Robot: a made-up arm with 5 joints.
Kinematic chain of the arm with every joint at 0, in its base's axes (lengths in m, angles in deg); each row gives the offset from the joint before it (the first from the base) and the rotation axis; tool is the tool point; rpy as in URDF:
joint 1: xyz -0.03 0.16 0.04 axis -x
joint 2: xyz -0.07 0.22 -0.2 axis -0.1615 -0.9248 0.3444
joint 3: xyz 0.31 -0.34 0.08 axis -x
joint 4: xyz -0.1 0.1 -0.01 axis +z
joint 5: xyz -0.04 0 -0.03 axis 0.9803 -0.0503 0.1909
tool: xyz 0.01 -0.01 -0.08 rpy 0 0 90
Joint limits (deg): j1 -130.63..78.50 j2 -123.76..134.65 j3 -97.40..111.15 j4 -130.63..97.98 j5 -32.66..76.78
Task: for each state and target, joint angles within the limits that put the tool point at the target. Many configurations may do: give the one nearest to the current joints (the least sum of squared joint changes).
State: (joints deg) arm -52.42 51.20 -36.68 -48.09 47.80
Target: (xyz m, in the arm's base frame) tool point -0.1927 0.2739 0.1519
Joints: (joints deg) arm -19.90 85.34 -53.76 -7.11 50.91
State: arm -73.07 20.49 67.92 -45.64 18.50
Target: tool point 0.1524 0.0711 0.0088
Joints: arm -62.23 66.10 71.60 -48.02 19.92
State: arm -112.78 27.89 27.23 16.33 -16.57
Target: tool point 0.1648 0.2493 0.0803
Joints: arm -130.63 28.00 2.79 66.33 -24.81
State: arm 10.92 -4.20 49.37 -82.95 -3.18
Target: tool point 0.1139 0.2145 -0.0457
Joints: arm -5.62 41.53 8.30 -84.79 -12.02
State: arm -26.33 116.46 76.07 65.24 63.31
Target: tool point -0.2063 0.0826 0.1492
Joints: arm -27.94 134.65 80.85 97.16 76.78
